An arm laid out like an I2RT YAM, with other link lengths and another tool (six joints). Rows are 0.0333 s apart.
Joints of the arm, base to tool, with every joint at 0 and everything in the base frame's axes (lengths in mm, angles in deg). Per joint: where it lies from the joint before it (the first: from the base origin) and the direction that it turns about. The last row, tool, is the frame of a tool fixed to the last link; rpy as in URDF.
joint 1: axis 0 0 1 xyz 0 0 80.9
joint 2: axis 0 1 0 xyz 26.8 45.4 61
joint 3: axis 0 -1 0 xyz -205.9 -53.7 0
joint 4: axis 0 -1 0 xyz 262.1 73.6 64.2
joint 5: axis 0 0 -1 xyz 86.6 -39.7 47.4
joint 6: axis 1 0 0 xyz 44.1 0 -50.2
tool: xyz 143 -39 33 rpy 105.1 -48.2 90
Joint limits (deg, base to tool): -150..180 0..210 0..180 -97..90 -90..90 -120..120
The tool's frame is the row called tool.
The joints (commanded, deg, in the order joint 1, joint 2, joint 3, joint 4, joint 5, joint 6), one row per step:
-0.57, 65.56, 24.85, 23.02, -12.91, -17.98
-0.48, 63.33, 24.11, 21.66, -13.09, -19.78
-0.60, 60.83, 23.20, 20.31, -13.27, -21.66
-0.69, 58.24, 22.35, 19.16, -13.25, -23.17
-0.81, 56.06, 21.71, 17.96, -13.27, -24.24
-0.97, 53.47, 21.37, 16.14, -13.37, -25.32
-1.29, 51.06, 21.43, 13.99, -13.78, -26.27
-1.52, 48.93, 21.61, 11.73, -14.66, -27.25
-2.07, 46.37, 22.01, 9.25, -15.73, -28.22
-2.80, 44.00, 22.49, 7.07, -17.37, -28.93
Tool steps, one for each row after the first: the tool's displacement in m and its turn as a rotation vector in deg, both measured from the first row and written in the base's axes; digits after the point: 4 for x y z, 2 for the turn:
-0.0042, 0.0027, 0.0044, -1.62, -0.52, 0.79
-0.0088, 0.0038, 0.0090, -3.32, -1.17, 1.39
-0.0132, 0.0043, 0.0153, -4.75, -2.08, 1.70
-0.0169, 0.0043, 0.0199, -5.76, -2.65, 1.89
-0.0207, 0.0043, 0.0271, -6.75, -3.31, 2.11
-0.0240, 0.0040, 0.0348, -7.54, -3.84, 2.43
-0.0273, 0.0060, 0.0412, -8.20, -4.16, 3.30
-0.0310, 0.0063, 0.0514, -8.84, -4.90, 4.00
-0.0349, 0.0069, 0.0624, -9.10, -5.83, 4.98

